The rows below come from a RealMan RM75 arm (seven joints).
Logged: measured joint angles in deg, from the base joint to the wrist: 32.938 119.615 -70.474 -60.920 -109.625 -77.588 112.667; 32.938 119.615 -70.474 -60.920 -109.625 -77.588 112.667; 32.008 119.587 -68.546 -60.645 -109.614 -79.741 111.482; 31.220 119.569 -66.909 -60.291 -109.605 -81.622 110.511; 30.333 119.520 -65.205 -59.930 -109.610 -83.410 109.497; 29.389 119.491 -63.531 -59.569 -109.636 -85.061 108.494; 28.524 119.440 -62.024 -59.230 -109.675 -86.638 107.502; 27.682 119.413 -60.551 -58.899 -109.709 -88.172 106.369; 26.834 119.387 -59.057 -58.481 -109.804 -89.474 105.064; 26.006 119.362 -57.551 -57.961 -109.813 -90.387 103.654
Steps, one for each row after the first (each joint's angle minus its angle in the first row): 0.000 0.000 0.000 0.000 0.000 0.000 0.000; -0.930 -0.028 1.928 0.275 0.011 -2.153 -1.185; -1.718 -0.046 3.565 0.629 0.020 -4.034 -2.156; -2.605 -0.095 5.269 0.990 0.015 -5.822 -3.170; -3.549 -0.124 6.943 1.351 -0.011 -7.473 -4.173; -4.414 -0.175 8.450 1.690 -0.050 -9.050 -5.165; -5.256 -0.202 9.923 2.021 -0.084 -10.584 -6.298; -6.104 -0.228 11.417 2.439 -0.179 -11.886 -7.603; -6.932 -0.253 12.923 2.959 -0.188 -12.799 -9.013
